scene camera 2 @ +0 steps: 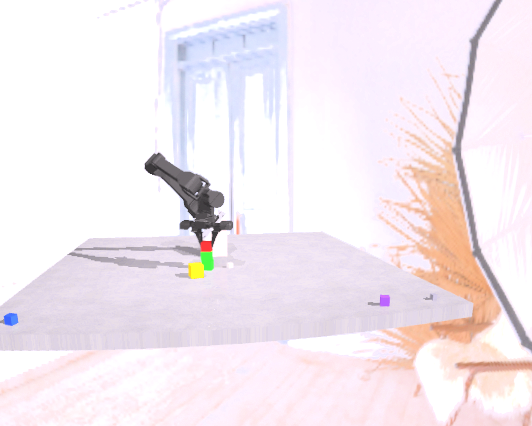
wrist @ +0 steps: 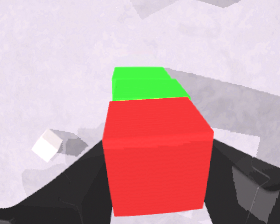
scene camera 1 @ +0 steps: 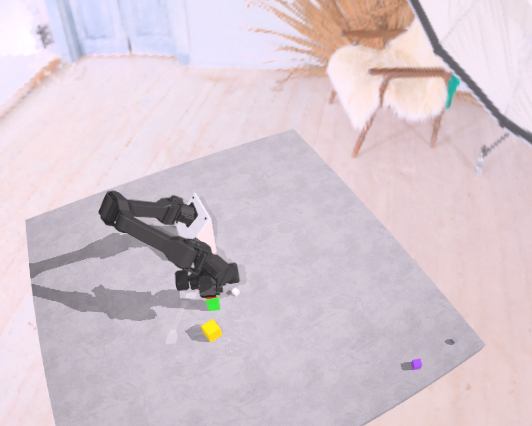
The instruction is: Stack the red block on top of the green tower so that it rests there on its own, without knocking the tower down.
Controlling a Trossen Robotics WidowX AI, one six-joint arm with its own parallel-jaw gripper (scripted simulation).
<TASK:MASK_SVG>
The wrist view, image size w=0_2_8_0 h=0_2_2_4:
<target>my gripper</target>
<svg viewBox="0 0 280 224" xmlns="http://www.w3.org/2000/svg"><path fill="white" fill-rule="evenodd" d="M102 139L84 153L84 156L77 158L74 164L70 164L65 171L62 171L59 176L55 177L54 181L51 179L49 184L46 183L46 186L37 189L29 197L24 198L24 201L16 203L10 208L0 208L0 224L110 224L112 203ZM212 138L211 161L204 198L205 207L207 208L207 213L210 214L212 224L280 224L280 167L276 167L275 164L272 166L272 164L261 161L259 158L252 157L249 153L242 152L240 149Z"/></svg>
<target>red block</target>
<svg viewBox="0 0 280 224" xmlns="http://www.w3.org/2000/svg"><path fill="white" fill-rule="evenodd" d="M189 97L110 101L109 109L107 109L104 134L102 134L102 147L104 147L111 203L115 217L187 211L187 209L202 209L204 207L214 131L212 131L209 123L197 111L195 104L190 101Z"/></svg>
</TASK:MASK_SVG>
